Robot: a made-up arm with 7 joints. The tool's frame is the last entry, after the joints. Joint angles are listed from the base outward. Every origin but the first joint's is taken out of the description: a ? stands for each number. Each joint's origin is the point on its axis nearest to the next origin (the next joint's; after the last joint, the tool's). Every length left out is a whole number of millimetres.
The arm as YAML. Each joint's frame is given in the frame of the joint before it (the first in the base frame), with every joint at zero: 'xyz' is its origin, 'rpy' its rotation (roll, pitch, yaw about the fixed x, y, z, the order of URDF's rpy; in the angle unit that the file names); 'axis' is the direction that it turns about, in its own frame. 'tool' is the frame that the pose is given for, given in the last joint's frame.
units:
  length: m
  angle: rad
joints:
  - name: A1
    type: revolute
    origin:
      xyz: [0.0, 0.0, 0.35]
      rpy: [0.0, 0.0, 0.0]
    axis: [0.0, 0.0, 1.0]
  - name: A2
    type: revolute
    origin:
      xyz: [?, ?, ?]
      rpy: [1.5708, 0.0, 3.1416]
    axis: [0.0, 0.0, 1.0]
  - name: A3
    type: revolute
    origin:
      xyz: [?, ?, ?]
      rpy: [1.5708, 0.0, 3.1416]
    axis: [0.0, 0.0, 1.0]
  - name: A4
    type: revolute
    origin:
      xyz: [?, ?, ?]
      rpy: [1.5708, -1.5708, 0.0]
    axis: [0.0, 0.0, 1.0]
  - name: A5
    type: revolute
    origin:
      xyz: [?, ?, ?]
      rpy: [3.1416, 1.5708, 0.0]
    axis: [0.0, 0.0, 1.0]
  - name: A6
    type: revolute
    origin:
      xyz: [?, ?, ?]
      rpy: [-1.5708, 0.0, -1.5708]
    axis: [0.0, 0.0, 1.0]
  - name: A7
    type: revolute
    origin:
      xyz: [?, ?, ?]
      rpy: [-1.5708, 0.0, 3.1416]
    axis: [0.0, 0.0, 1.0]
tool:
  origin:
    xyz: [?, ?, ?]
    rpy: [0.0, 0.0, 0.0]
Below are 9 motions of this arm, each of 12 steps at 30 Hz.
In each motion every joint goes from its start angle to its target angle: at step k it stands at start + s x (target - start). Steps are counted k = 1, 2, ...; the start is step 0. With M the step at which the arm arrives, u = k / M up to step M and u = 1 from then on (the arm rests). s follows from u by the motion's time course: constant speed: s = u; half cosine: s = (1 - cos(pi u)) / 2; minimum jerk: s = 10 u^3 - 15 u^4 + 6 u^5.
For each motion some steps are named. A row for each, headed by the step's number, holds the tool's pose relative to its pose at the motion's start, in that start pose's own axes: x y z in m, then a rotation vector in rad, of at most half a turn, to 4 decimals.
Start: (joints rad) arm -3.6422 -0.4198 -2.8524 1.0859 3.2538 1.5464 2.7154
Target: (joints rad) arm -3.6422 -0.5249 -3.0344 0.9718 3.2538 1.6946 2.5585
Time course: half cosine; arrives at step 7
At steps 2, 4, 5, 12:
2: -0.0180 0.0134 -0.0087 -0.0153 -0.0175 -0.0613
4: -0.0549 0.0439 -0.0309 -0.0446 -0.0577 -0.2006
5: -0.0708 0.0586 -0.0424 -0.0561 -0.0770 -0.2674
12: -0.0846 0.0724 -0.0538 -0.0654 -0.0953 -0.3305

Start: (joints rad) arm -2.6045 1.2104 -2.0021 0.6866 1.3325 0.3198 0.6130
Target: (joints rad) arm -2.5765 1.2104 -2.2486 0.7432 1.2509 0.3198 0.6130
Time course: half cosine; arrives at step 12
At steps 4, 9, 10, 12:
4: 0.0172 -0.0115 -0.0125 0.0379 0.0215 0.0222
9: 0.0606 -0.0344 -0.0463 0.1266 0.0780 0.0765
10: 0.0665 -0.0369 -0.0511 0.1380 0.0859 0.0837
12: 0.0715 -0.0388 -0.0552 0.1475 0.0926 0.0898

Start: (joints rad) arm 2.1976 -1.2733 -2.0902 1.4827 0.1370 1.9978 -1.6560
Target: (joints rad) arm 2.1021 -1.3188 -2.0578 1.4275 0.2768 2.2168 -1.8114
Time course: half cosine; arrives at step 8
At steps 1, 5, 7, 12:
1: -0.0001 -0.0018 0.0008 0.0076 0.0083 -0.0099
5: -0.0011 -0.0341 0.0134 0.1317 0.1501 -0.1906
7: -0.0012 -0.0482 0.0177 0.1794 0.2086 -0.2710
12: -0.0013 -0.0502 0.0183 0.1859 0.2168 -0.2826

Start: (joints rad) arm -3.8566 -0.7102 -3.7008 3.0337 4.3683 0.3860 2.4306
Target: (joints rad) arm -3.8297 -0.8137 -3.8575 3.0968 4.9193 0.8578 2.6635
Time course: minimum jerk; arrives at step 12
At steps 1, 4, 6, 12:
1: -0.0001 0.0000 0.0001 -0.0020 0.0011 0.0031
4: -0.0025 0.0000 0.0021 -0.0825 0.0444 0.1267
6: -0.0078 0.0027 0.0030 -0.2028 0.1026 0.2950
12: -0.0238 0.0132 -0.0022 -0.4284 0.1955 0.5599

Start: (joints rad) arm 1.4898 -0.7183 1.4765 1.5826 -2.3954 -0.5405 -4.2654
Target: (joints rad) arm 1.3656 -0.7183 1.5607 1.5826 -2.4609 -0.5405 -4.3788
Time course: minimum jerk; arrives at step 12
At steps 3, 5, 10, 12:
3: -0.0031 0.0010 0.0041 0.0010 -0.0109 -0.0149
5: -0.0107 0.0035 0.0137 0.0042 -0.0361 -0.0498
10: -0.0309 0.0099 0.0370 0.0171 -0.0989 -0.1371
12: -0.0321 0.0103 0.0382 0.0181 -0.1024 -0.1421

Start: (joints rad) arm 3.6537 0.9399 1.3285 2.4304 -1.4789 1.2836 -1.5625
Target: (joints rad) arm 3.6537 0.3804 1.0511 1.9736 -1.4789 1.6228 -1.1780
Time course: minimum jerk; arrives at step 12
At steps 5, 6, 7, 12:
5: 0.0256 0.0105 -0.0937 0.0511 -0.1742 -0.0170
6: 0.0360 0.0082 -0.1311 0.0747 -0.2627 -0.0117
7: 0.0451 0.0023 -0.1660 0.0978 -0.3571 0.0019
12: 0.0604 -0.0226 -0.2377 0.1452 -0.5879 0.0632

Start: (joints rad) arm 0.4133 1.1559 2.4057 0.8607 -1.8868 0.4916 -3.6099
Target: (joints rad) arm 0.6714 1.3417 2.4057 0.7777 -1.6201 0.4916 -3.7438
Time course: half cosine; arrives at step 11
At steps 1, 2, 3, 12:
1: -0.0004 0.0005 0.0001 -0.0012 -0.0073 0.0048
2: -0.0016 0.0020 0.0004 -0.0047 -0.0285 0.0186
3: -0.0034 0.0044 0.0010 -0.0105 -0.0623 0.0402
12: -0.0201 0.0284 0.0085 -0.0747 -0.3758 0.2208

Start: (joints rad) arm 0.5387 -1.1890 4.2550 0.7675 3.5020 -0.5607 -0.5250
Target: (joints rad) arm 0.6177 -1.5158 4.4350 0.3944 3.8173 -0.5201 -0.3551
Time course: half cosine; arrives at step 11
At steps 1, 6, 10, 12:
1: 0.0018 0.0012 0.0020 -0.0111 0.0082 0.0082
6: 0.0553 0.0361 0.0384 -0.2719 0.2599 0.2339
10: 0.0979 0.0595 0.0432 -0.4119 0.4783 0.3957
12: 0.1000 0.0605 0.0430 -0.4176 0.4897 0.4034

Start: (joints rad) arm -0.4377 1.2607 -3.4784 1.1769 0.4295 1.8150 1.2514
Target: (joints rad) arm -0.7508 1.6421 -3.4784 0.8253 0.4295 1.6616 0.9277
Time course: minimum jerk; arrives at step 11
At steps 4, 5, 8, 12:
4: -0.0104 0.0346 0.0142 0.0665 0.0495 -0.0560
5: -0.0168 0.0546 0.0256 0.1044 0.0843 -0.0923
8: -0.0326 0.1051 0.0682 0.1974 0.2011 -0.2029
12: -0.0359 0.1173 0.0825 0.2190 0.2384 -0.2356

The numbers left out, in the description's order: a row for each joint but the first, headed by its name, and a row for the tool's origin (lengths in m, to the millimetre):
A2: 0.0 0.0 0.0
A3: 0.0 0.409 0.0
A4: 0.051 0.0 0.0
A5: -0.303 -0.069 0.0
A6: 0.0 0.0 0.0
A7: -0.082 -0.104 0.0
tool: 0.0 0.0 0.0

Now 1 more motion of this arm.
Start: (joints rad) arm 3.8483 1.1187 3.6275 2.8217 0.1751 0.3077 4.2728
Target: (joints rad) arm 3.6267 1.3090 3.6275 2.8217 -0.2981 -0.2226 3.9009
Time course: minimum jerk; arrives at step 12
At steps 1, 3, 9, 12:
1: 0.0010 0.0009 -0.0003 -0.0027 -0.0011 -0.0054
3: 0.0206 0.0176 -0.0069 -0.0550 -0.0221 -0.1095
9: 0.2144 0.1158 -0.0860 -0.5467 -0.1668 -0.9115
12: 0.2426 0.1223 -0.0996 -0.6217 -0.1842 -1.0082

